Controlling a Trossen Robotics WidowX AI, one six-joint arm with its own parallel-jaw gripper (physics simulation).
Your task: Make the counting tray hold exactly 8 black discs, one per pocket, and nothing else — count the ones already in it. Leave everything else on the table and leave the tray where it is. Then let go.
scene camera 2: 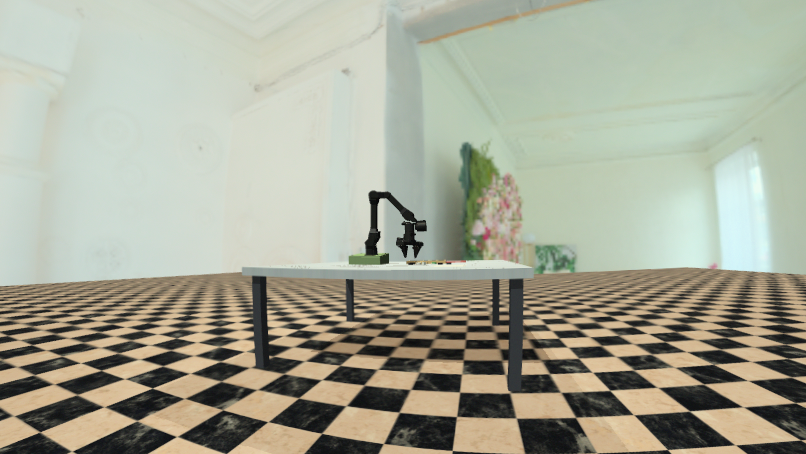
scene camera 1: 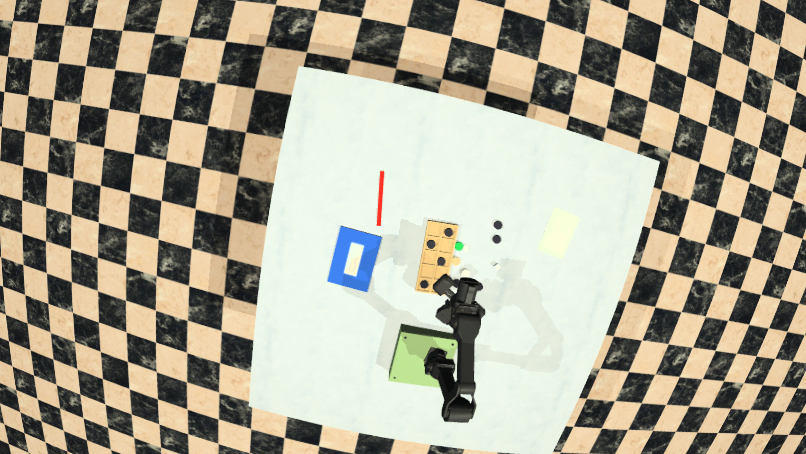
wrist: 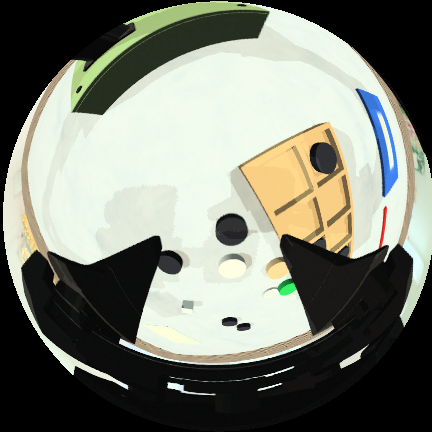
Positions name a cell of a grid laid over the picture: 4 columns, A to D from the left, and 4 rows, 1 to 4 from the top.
The gripper (scene camera 1: C3) is open, holding nothing. Also in view: a tan counting tray (scene camera 1: C3).
The tan counting tray shows as well in the wrist view (wrist: C2). The gripper is seen too in the wrist view (wrist: C3).
